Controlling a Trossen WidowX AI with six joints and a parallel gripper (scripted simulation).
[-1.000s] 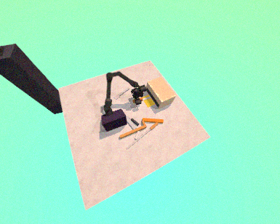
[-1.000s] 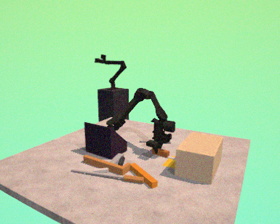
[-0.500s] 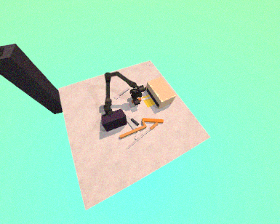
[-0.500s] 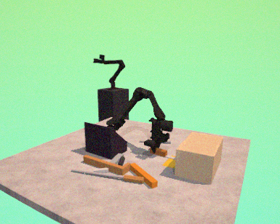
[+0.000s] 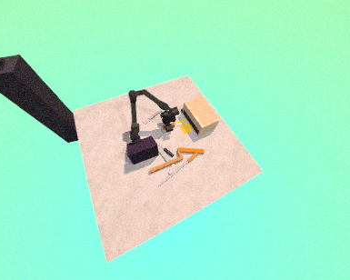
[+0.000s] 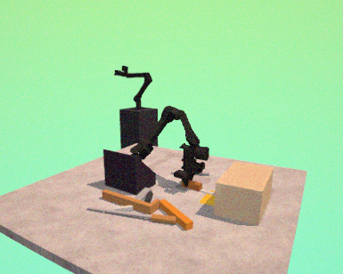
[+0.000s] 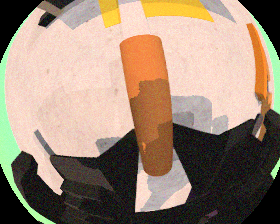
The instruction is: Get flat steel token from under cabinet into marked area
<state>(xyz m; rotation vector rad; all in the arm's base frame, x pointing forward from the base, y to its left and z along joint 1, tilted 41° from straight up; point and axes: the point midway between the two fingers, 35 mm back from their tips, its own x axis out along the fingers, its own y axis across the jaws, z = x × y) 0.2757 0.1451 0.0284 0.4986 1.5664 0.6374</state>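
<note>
My gripper tip is now 21 cm to the left of the dark-handled tool and 7 cm past it. The rest, counted from my gripper tip: orange bar 29 cm to the right, 13 cm ahead, 1 cm above.
</note>
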